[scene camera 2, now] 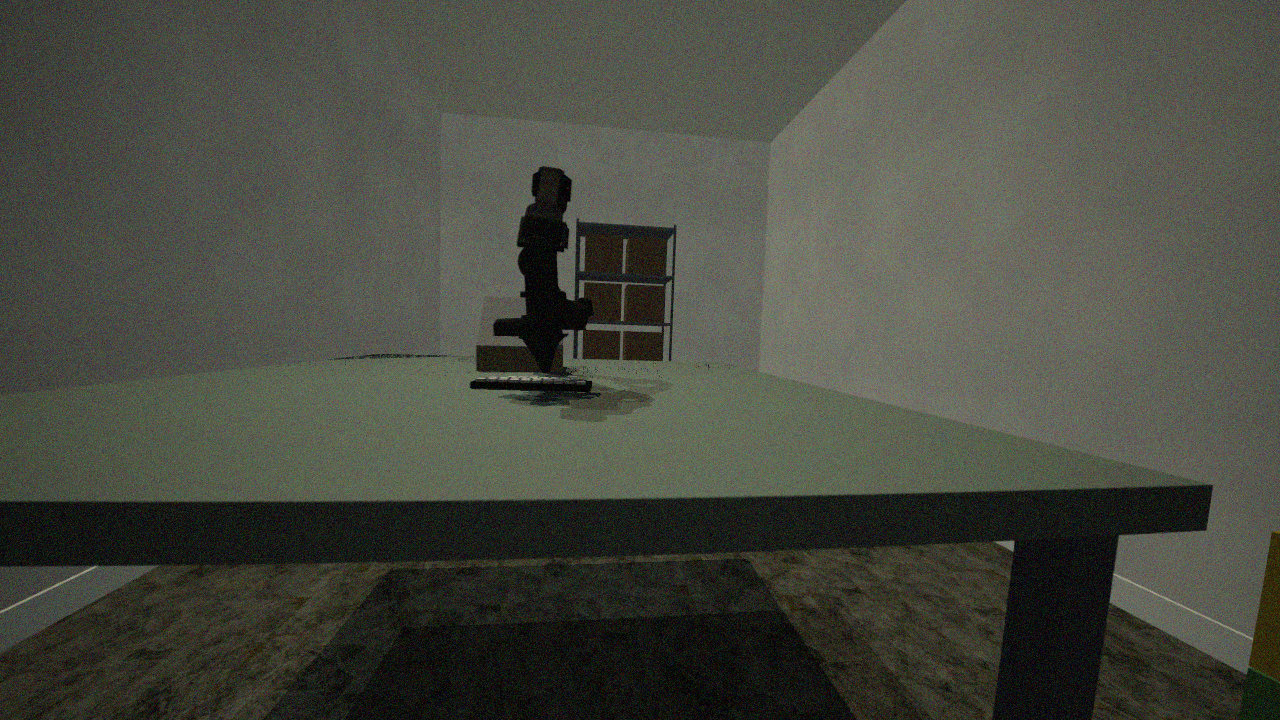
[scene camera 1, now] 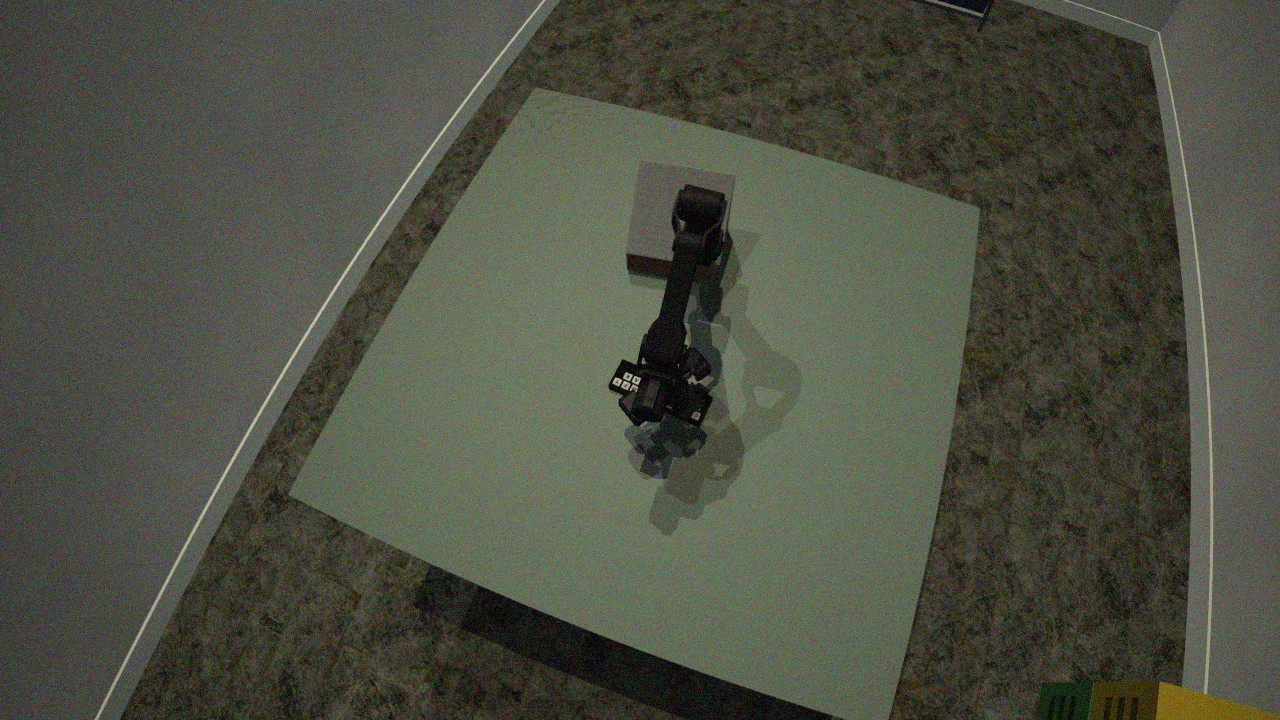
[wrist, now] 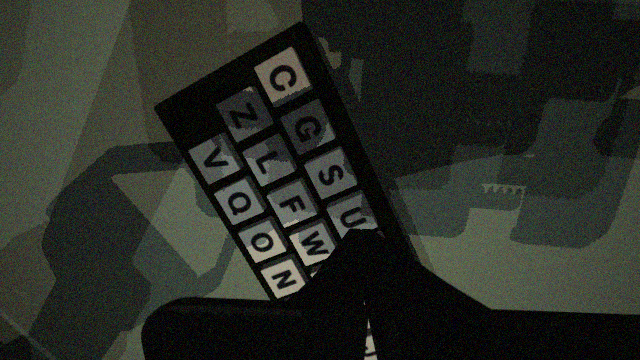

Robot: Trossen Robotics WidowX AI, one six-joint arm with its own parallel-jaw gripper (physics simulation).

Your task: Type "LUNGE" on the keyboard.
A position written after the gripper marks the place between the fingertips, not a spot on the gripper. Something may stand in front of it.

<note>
In view: the gripper (scene camera 2: pixel 545 372) and a black keyboard (scene camera 2: pixel 512 382).
The black keyboard is seen too in the wrist view (wrist: pixel 267 136). The gripper also shows in scene camera 1 (scene camera 1: pixel 667 401) and in the wrist view (wrist: pixel 359 240).
</note>
